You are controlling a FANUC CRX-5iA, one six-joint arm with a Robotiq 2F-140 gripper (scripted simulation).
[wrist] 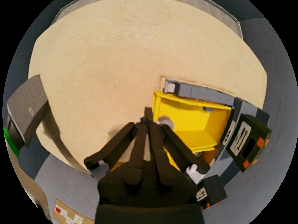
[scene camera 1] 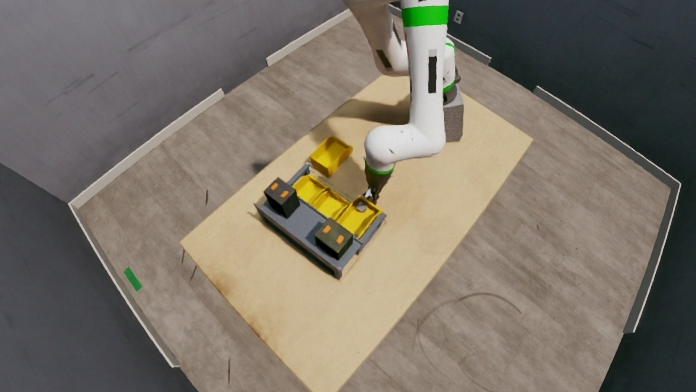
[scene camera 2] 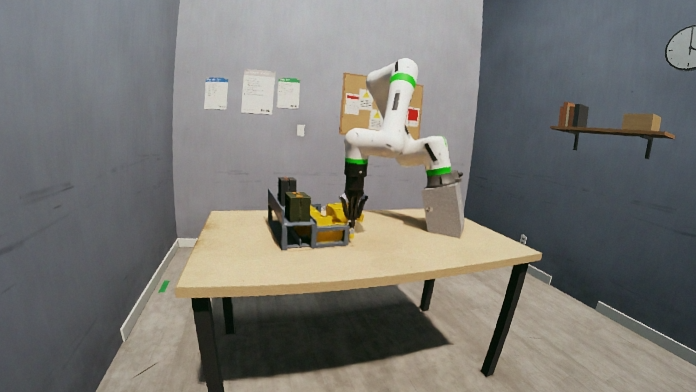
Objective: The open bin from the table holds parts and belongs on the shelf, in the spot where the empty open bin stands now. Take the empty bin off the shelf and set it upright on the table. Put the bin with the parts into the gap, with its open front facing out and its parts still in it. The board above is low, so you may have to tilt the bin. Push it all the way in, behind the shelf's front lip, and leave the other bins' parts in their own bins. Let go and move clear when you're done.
Scene:
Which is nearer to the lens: the yellow bin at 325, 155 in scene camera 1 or the grey shelf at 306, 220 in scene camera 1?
The grey shelf.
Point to a grey shelf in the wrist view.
225, 167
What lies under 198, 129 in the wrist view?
A yellow bin.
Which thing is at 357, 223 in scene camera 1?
A yellow bin.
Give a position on a grey shelf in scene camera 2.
287, 237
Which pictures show the grey shelf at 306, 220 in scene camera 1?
The wrist view, scene camera 1 and scene camera 2: all of them.

